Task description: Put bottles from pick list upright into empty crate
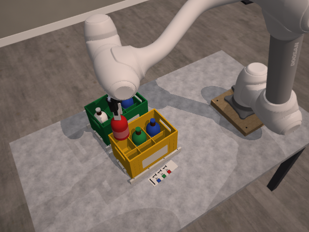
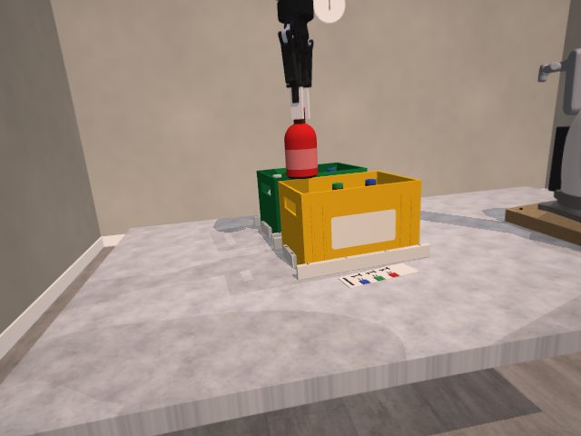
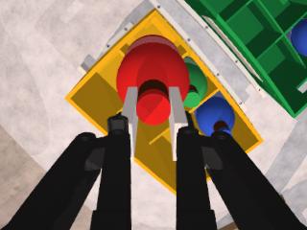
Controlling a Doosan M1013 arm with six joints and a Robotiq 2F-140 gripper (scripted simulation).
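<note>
Now: the red-capped bottle 8 cm below my hand. From my hand the other things lie so: green bottle: 8 cm behind, 2 cm to the right, 26 cm below; then yellow crate: 9 cm behind, 2 cm to the left, 27 cm below; then blue bottle: 17 cm behind, 4 cm to the right, 26 cm below.
</note>
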